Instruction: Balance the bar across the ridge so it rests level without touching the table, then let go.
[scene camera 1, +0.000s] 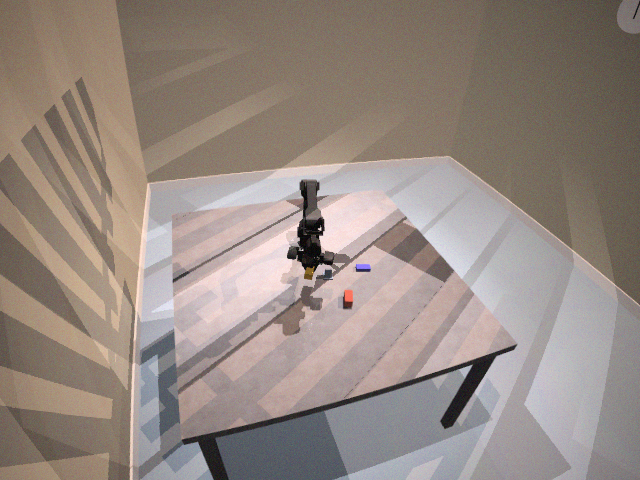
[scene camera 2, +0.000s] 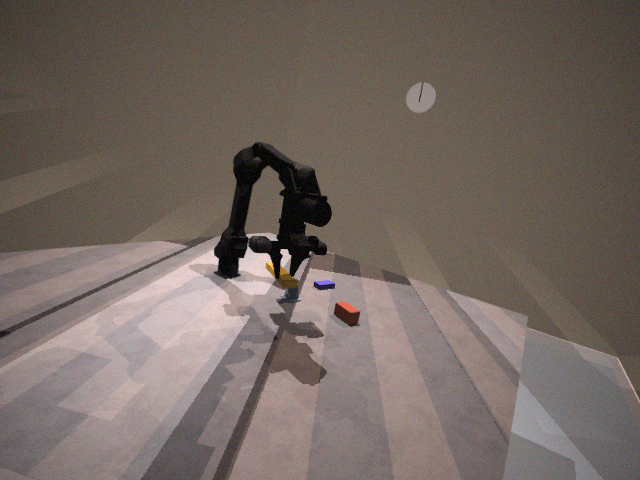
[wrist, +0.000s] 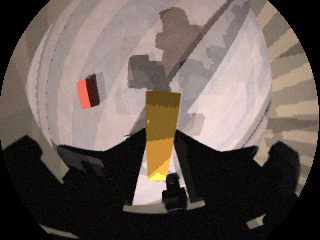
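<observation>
Scene camera 2 shows me my gripper (scene camera 2: 284, 278). In the wrist view I see the gripper (wrist: 160, 132) again, and what it holds is a yellow bar (wrist: 163, 107).
</observation>
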